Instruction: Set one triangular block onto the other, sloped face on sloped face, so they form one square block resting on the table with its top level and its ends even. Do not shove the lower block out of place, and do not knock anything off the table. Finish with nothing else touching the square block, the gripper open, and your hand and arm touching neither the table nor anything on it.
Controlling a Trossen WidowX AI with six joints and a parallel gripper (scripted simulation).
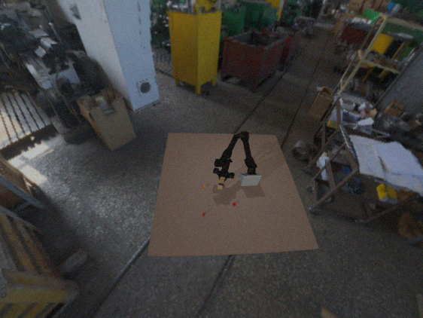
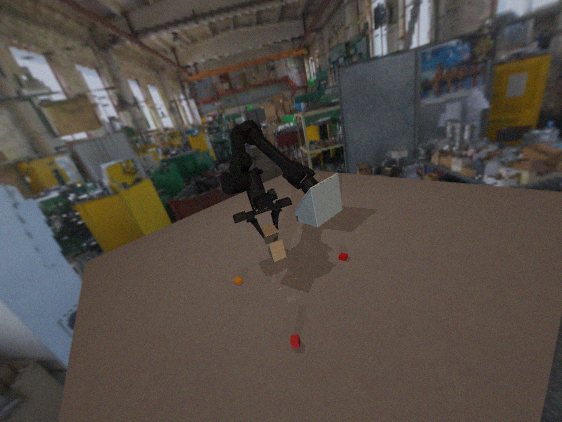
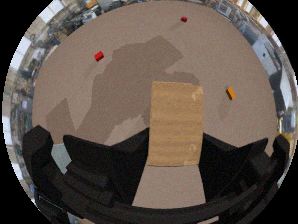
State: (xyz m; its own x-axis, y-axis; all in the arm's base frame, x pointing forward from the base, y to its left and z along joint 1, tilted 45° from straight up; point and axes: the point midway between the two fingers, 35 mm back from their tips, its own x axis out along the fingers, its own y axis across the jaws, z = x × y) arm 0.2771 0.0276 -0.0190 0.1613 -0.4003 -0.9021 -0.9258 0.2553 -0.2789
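My gripper tip is now 10 mm to the left of the tan wooden block and 10 mm below it. The rest, counted from my gripper tip: orange piece 160 mm ahead, 60 mm below, 20 mm to the left.
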